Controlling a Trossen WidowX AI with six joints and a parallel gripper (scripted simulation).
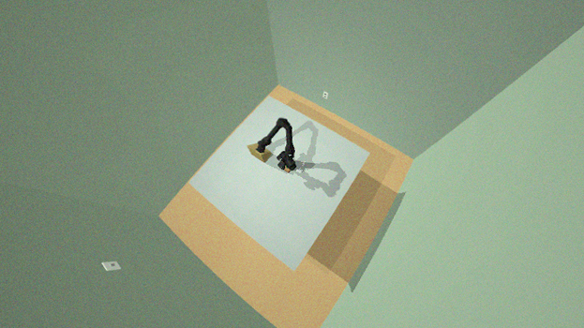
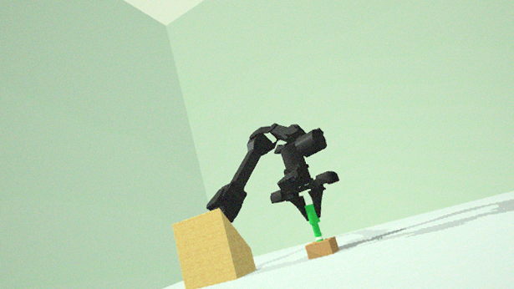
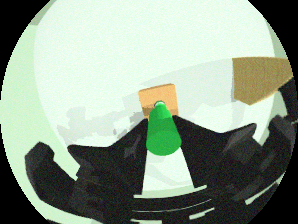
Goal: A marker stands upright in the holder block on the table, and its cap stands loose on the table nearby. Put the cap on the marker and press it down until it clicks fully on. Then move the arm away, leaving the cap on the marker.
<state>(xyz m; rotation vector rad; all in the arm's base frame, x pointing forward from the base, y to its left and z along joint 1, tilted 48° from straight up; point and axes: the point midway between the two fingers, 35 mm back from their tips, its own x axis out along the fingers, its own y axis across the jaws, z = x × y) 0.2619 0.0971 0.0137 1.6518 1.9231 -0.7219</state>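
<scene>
The green cap is 10 mm above my gripper tip. From my gripper tip the other things lie so: tan holder block: 70 mm below.
</scene>
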